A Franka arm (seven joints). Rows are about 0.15 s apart.
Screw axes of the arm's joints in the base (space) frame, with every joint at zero. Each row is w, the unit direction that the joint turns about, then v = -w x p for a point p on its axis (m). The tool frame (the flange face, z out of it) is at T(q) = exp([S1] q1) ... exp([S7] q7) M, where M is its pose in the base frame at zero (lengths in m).
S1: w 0 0 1 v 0.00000 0.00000 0.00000
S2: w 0 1 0 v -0.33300 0.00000 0.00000
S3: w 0 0 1 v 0.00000 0.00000 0.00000
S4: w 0 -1 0 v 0.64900 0.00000 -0.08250
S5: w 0 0 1 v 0.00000 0.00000 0.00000
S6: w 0 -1 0 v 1.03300 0.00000 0.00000
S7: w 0 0 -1 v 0.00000 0.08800 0.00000
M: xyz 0.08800 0.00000 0.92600 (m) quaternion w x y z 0 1 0 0
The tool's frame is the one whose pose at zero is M.
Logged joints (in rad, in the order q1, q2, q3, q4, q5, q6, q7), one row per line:
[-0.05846, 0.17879, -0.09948, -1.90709, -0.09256, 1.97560, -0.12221]
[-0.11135, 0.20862, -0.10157, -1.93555, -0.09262, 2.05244, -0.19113]
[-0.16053, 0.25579, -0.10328, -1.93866, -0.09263, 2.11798, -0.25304]
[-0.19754, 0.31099, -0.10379, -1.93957, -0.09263, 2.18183, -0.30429]
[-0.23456, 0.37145, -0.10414, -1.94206, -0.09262, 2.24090, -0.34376]
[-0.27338, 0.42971, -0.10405, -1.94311, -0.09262, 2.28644, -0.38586]
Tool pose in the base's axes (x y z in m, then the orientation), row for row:
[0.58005, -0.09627, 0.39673, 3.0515, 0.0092, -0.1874]
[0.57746, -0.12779, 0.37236, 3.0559, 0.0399, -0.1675]
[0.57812, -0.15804, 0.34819, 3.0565, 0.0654, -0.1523]
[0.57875, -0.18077, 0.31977, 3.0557, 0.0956, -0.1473]
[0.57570, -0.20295, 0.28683, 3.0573, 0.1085, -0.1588]
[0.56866, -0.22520, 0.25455, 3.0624, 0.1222, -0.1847]
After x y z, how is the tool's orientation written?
As a rotation vector, in radians.
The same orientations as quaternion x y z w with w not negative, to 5 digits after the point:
[0.99723, 0.00301, -0.06124, 0.04215]
[0.99760, 0.01303, -0.05468, 0.04041]
[0.99772, 0.02135, -0.04971, 0.04029]
[0.99754, 0.03121, -0.04809, 0.04041]
[0.99726, 0.03539, -0.05180, 0.03911]
[0.99676, 0.03977, -0.06012, 0.03559]

